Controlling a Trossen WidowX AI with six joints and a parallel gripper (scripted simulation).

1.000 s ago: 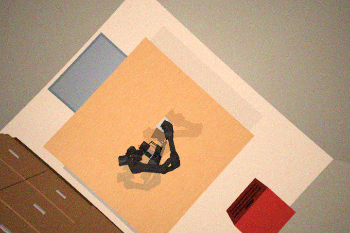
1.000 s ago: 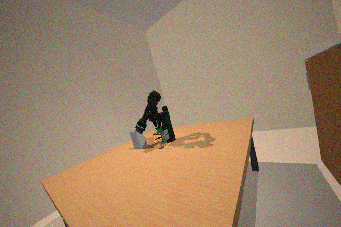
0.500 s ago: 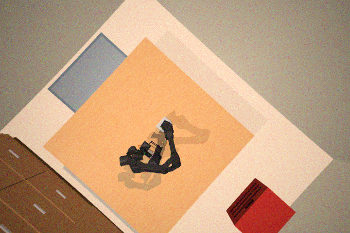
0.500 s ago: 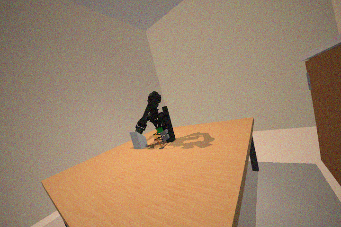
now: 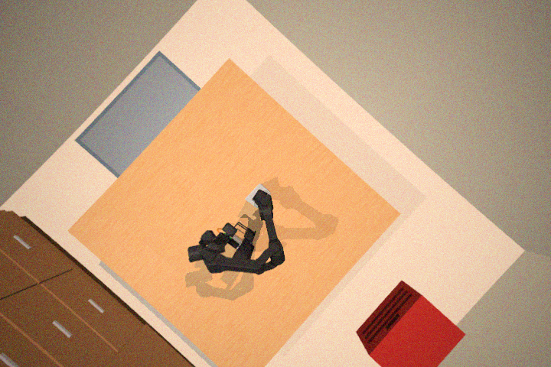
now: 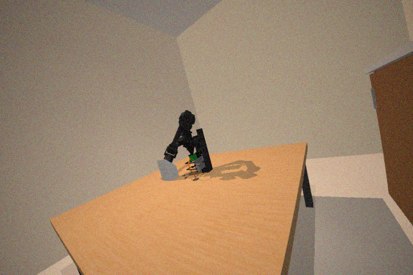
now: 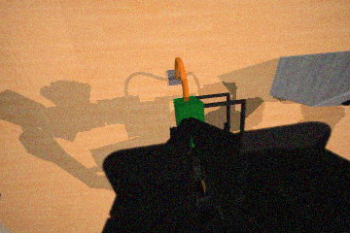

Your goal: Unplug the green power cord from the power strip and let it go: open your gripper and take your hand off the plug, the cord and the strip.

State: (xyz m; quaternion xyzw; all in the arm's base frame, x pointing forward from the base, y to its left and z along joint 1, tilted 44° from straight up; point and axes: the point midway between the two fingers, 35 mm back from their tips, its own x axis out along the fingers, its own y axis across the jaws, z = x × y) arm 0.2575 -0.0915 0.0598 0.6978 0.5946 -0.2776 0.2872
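My gripper tip is now 3 cm to the right of the green plug, 1 cm past it and 1 cm above it.
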